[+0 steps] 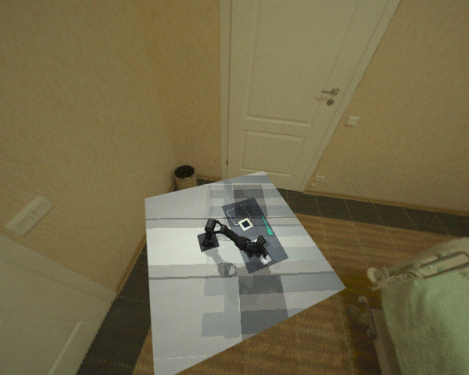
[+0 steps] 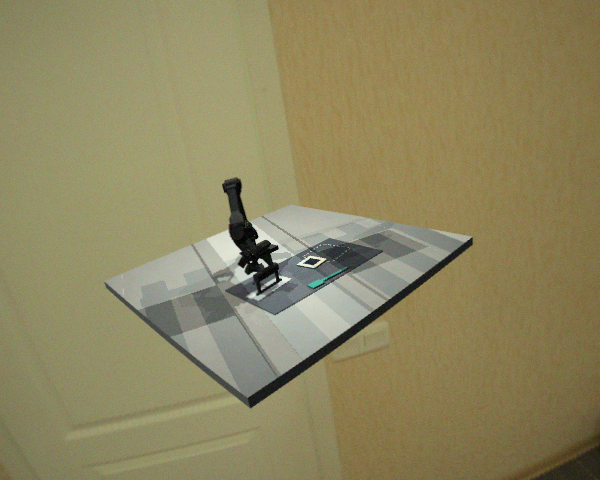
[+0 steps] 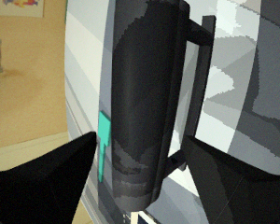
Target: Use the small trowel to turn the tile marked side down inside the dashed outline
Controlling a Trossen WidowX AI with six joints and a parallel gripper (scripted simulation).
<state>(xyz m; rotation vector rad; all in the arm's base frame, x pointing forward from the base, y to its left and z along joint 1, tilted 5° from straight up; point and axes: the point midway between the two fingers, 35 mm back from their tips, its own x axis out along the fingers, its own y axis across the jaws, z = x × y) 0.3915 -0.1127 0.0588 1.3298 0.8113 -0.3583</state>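
Right now my gripper tip is 2 cm past the dark mat, 18 cm to the right of it and 8 cm above it. From my gripper tip the other things lie so: tile (6 cm behind, 23 cm to the left, 6 cm below).
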